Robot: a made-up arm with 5 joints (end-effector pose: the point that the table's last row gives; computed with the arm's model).
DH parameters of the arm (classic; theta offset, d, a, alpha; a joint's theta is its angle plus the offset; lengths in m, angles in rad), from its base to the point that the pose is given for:
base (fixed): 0 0 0.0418 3.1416
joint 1: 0 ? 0.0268 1.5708
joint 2: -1.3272 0 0.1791 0
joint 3: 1.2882 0 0.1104 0
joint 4: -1.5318 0.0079 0 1.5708
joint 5: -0.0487 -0.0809 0 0
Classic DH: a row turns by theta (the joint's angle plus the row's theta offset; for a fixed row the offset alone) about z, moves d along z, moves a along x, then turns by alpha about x.
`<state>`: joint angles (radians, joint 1 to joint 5).
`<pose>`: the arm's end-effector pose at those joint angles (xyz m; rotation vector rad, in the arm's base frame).
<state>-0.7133 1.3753 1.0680 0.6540 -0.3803</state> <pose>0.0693 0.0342 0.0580 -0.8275 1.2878 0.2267</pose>
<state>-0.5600 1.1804 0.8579 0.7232 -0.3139</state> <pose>0.1079 0.0508 0.0402 -0.5308 1.0678 0.1735</pose>
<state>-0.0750 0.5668 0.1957 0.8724 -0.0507</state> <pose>0.2747 0.0254 0.1140 -0.0056 0.0639 -0.0244</pose>
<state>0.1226 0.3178 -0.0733 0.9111 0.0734</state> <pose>0.3037 -0.0243 0.1995 -0.0305 -0.4142 -0.0965</pose>
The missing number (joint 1, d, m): -0.1444
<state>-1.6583 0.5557 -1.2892 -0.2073 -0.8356</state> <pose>0.0093 0.2801 0.4117 2.4274 -0.7495 0.3124</pose>
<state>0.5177 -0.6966 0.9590 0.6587 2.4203</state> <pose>0.1370 -0.0451 0.2166 -0.7435 -0.0943 1.7799</pose>
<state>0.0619 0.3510 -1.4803 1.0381 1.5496</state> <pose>0.2927 -0.0076 0.4017 -1.2541 -1.2642 1.0711</pose>
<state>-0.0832 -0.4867 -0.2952 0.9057 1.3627</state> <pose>0.1799 0.0194 0.3890 -0.8956 -1.2667 1.1296</pose>
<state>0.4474 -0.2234 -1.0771 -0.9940 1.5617</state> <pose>0.0472 0.0062 0.4915 2.0570 1.3790 0.4762</pose>
